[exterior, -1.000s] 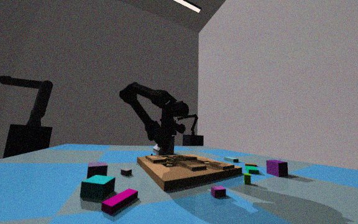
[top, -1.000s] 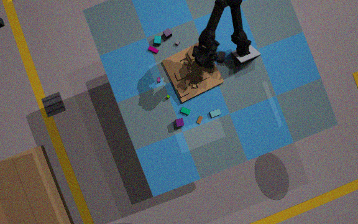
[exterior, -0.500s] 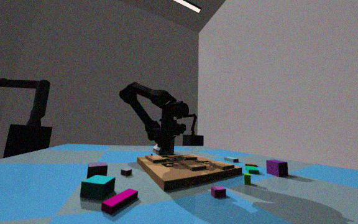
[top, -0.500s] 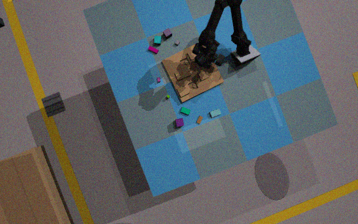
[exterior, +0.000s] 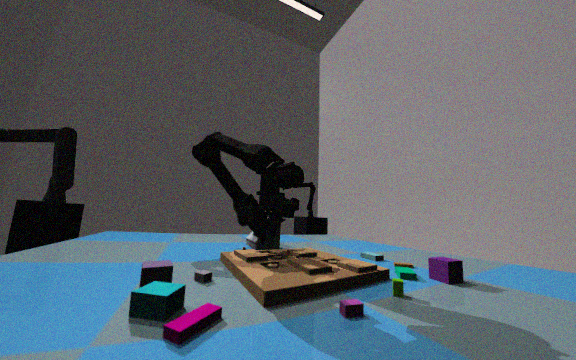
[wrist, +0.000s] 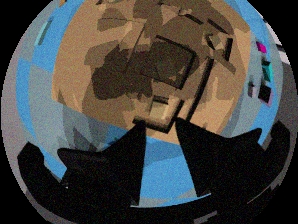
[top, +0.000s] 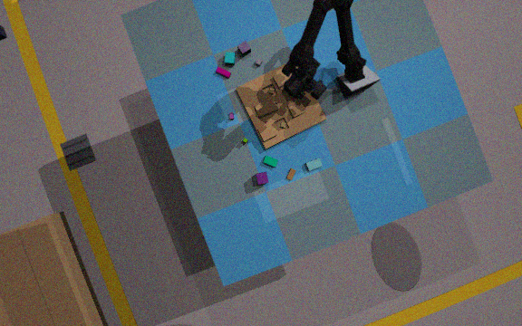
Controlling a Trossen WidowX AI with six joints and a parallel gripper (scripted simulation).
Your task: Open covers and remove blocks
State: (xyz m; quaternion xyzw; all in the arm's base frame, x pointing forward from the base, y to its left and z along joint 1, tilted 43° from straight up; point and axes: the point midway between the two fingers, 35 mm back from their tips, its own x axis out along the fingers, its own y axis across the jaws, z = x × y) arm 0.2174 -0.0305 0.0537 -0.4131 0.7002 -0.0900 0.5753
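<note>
Now: the pale teal block 8 cm ahead of my gripper tip, 34 cm to the left of it and 4 cm below it. The rest, counted from my gripper tip: magenta block: 33 cm ahead, 4 cm below; then teal cube: 24 cm ahead, 23 cm to the right, 3 cm below; then grey block: 12 cm ahead, 17 cm to the right, 4 cm below.
</note>
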